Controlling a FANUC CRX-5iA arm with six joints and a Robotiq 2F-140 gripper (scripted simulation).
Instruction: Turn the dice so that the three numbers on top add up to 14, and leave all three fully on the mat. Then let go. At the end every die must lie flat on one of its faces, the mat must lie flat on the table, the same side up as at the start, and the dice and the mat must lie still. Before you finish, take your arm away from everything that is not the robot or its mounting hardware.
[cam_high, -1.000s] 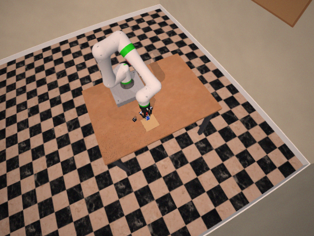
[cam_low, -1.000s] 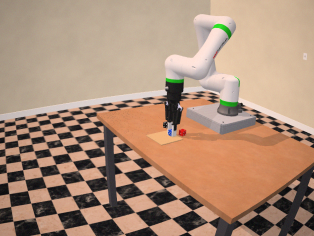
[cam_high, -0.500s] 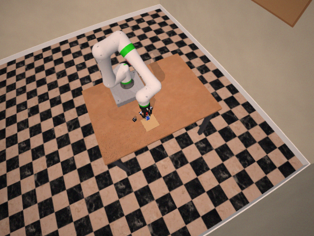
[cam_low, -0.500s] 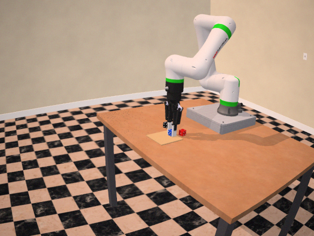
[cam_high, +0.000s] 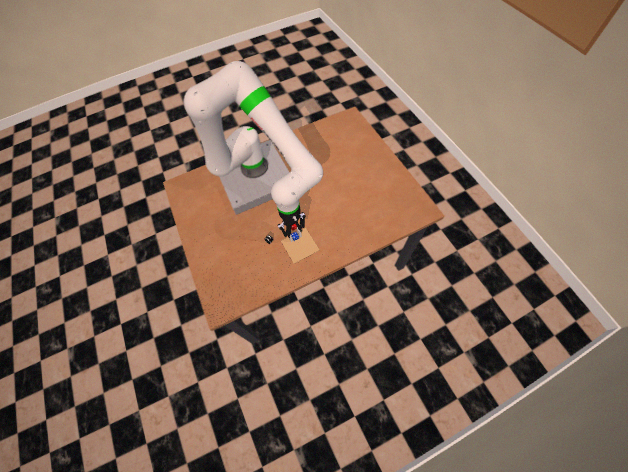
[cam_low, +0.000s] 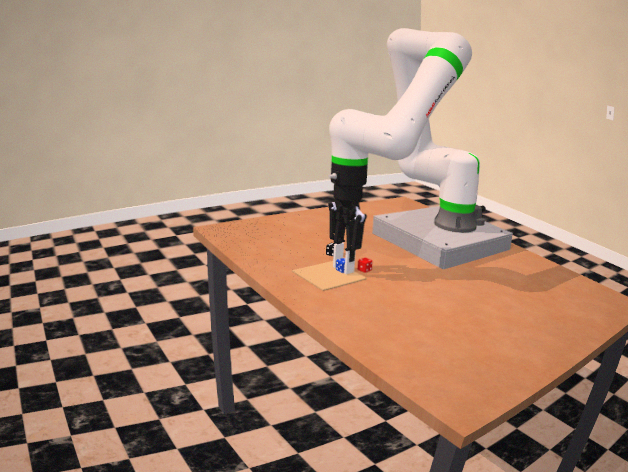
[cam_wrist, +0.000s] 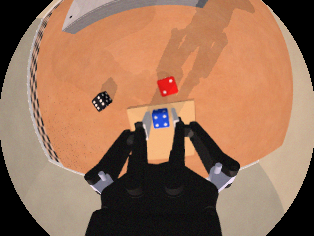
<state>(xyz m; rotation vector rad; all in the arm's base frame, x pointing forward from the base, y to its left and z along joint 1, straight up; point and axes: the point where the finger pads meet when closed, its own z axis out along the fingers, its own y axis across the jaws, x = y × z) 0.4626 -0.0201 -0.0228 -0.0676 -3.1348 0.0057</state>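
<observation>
My hand is 2 cm above the blue die. The rest, counted from my hand: tan mat: 5 cm ahead, 4 cm below; black die: 6 cm behind, 12 cm to the right, 2 cm below; red die: 6 cm behind, 2 cm to the left, 2 cm below.
</observation>
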